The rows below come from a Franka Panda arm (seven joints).
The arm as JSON. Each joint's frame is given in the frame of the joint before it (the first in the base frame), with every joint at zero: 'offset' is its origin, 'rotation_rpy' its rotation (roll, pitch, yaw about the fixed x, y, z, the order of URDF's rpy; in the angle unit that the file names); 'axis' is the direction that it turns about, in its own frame. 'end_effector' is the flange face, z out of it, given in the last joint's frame.
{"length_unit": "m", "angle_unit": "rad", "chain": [
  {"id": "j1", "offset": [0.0, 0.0, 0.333], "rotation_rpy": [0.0, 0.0, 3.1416], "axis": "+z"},
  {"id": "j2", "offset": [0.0, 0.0, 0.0], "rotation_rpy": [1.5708, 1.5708, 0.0], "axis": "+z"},
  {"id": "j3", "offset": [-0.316, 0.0, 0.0], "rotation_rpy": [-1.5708, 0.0, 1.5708], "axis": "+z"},
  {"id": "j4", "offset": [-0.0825, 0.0, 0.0], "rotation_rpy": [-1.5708, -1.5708, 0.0], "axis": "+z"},
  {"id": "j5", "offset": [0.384, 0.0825, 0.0], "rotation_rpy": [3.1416, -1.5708, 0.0], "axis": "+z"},
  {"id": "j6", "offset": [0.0, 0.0, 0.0], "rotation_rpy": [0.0, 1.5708, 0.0], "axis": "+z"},
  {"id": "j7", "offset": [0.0, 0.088, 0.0], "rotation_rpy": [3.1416, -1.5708, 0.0], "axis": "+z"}
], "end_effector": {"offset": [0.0, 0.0, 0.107], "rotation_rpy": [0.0, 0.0, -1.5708]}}
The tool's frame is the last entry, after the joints.
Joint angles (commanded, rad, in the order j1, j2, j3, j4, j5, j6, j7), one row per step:
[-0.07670, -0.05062, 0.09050, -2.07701, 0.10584, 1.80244, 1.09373]
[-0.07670, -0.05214, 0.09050, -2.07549, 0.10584, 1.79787, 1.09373]
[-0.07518, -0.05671, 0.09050, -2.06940, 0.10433, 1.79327, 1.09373]
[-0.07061, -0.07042, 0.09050, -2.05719, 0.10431, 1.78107, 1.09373]
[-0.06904, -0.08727, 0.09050, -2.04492, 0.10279, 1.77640, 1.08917]
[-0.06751, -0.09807, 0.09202, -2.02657, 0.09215, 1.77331, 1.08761]
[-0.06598, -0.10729, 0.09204, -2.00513, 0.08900, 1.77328, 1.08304]
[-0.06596, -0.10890, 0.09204, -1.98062, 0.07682, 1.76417, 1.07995]
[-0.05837, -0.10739, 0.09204, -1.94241, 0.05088, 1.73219, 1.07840]
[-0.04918, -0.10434, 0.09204, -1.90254, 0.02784, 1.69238, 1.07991]
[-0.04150, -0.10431, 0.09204, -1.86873, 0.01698, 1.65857, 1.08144]
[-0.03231, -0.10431, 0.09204, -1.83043, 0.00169, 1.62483, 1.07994]
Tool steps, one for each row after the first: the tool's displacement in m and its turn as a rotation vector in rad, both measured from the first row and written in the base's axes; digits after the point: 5 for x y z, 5 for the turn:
[-0.00039, 0.00006, 0.00116, 0.00005, 0.00151, 0.00042]
[-0.00016, 0.00082, 0.00589, -0.00143, -0.00457, 0.00303]
[-0.00075, 0.00344, 0.01752, -0.00192, -0.01831, 0.00876]
[-0.00107, 0.00439, 0.03128, -0.00332, -0.04317, 0.01587]
[0.00033, 0.00530, 0.04483, -0.01340, -0.06946, 0.02490]
[0.00251, 0.00610, 0.05939, -0.01595, -0.10049, 0.03210]
[0.00501, 0.00532, 0.07088, -0.02653, -0.11786, 0.04022]
[0.00691, 0.00731, 0.08543, -0.04941, -0.12311, 0.05993]
[0.00787, 0.01021, 0.09946, -0.07034, -0.12060, 0.07614]
[0.00768, 0.01333, 0.11271, -0.08040, -0.12095, 0.08592]
[0.00744, 0.01673, 0.12809, -0.09436, -0.12623, 0.10028]

